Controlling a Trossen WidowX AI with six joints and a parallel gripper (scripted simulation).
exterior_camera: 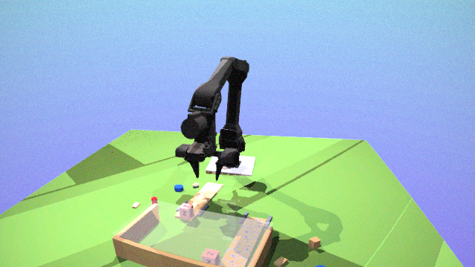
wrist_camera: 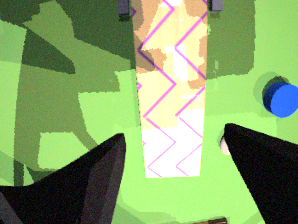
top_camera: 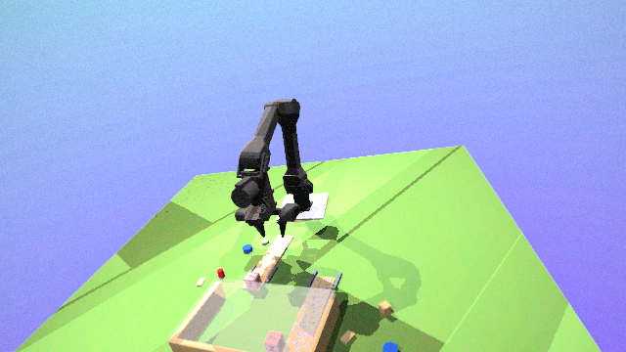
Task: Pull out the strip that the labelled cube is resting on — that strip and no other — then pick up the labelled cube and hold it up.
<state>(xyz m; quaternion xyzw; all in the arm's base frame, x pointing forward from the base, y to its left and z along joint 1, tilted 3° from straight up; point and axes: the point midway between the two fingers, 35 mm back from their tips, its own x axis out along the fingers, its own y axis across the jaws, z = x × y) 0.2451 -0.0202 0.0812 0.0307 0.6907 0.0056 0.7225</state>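
The strip is 5 cm below my gripper tip, 5 cm ahead of it and 1 cm to the right of it. Round my gripper tip: red cylinder (13 cm to the right, 12 cm ahead, 4 cm below).
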